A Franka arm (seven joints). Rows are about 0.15 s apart.
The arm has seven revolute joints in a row. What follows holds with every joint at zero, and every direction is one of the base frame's. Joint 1 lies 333 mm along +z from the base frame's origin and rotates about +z. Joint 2 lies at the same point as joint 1 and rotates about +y. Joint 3 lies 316 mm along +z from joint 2 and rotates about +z. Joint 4 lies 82.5 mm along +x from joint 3 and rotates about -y. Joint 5 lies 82.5 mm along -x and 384 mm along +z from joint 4 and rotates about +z. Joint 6 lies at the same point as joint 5 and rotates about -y. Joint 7 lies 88 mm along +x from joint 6 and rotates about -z. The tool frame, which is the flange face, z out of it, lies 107 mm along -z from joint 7; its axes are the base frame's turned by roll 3.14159, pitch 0 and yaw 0 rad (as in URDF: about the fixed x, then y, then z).
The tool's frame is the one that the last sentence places.
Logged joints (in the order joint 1, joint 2, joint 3, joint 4, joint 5, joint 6, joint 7), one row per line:
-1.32, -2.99, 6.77, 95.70, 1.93, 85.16, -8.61
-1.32, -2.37, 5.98, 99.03, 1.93, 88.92, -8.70
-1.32, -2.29, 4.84, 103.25, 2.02, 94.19, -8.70
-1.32, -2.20, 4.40, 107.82, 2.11, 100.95, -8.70
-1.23, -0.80, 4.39, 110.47, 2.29, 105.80, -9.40
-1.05, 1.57, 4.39, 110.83, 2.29, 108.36, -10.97
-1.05, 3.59, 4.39, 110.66, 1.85, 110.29, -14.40
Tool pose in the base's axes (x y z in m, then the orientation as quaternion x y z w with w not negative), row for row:
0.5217, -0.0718, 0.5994, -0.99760, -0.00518, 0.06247, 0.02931
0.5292, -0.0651, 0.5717, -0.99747, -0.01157, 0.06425, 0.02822
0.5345, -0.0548, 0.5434, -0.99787, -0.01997, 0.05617, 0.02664
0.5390, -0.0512, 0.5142, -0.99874, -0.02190, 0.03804, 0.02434
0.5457, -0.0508, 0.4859, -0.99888, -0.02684, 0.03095, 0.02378
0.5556, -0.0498, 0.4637, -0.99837, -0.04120, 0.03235, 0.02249
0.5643, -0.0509, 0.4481, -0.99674, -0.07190, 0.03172, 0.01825
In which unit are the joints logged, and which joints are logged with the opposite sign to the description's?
The joints are logged in degrees. Opposite sign: joint 3, joint 4.
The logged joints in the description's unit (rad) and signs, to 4 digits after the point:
-0.0230, -0.0522, -0.1182, -1.6703, 0.0337, 1.4863, -0.1503
-0.0230, -0.0414, -0.1044, -1.7284, 0.0337, 1.5519, -0.1518
-0.0230, -0.0400, -0.0845, -1.8021, 0.0353, 1.6439, -0.1518
-0.0230, -0.0384, -0.0768, -1.8818, 0.0368, 1.7619, -0.1518
-0.0215, -0.0140, -0.0766, -1.9281, 0.0400, 1.8466, -0.1641
-0.0183, 0.0274, -0.0766, -1.9343, 0.0400, 1.8912, -0.1915
-0.0183, 0.0627, -0.0766, -1.9314, 0.0323, 1.9249, -0.2513

